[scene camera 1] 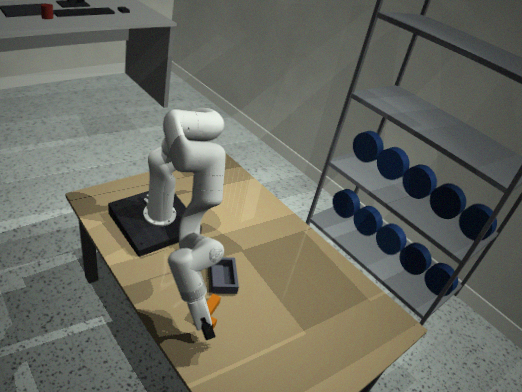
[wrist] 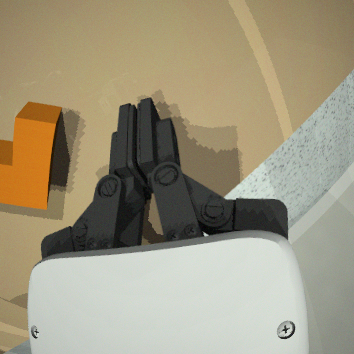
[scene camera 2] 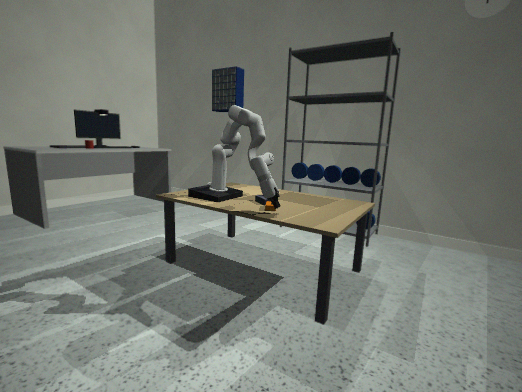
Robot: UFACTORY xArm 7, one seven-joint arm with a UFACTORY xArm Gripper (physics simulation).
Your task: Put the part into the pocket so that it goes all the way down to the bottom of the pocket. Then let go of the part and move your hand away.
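Seen in the pictures: gripper, fingertip midpoint: (scene camera 1: 210, 337) (wrist: 144, 118) (scene camera 2: 277, 207); arm's base, link origin: (scene camera 1: 159, 214) (scene camera 2: 218, 189).
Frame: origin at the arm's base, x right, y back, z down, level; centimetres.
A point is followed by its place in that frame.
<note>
The orange L-shaped part (scene camera 1: 214, 303) @[x 12.3, y -43.7, z 1.7 cm] (scene camera 2: 270, 205) @[x 19.2, y -46.5, z 1.7 cm] (wrist: 31, 170) @[x 18.3, y -46.1, z 1.7 cm] lies on the table, outside the pocket. In the wrist view its short-leg end shows at the left edge and the rest is cut off; in scene camera 1 the arm hides some of it. My gripper (scene camera 1: 210, 337) @[x 22.4, y -52.1, z 1.6 cm] (scene camera 2: 277, 206) @[x 22.4, y -52.1, z 1.6 cm] (wrist: 144, 118) @[x 22.4, y -52.1, z 1.6 cm] is shut with nothing between its fingers. It is low over the table, beside the part and apart from it in the wrist view. The dark grey block with the pocket (scene camera 1: 235, 289) @[x 2.1, y -43.6, z 2.5 cm] (scene camera 2: 261, 199) @[x 5.0, y -34.9, z 2.1 cm] stands nearer the arm's base; its pocket is empty.
The wooden table (scene camera 1: 350, 320) @[x -20.3, y -78.6, z 4.7 cm] (scene camera 2: 320, 220) @[x 24.8, y -76.8, z 4.7 cm] has its edge close to my gripper, with floor beyond it. The black base plate (scene camera 1: 130, 225) @[x 12.5, y 1.7, z 0.3 cm] (scene camera 2: 200, 194) @[x 14.7, y 4.9, z 1.7 cm] carries the arm. A metal shelf rack (scene camera 1: 341, 122) (scene camera 2: 286, 120) with blue discs stands past the table's far side.
</note>
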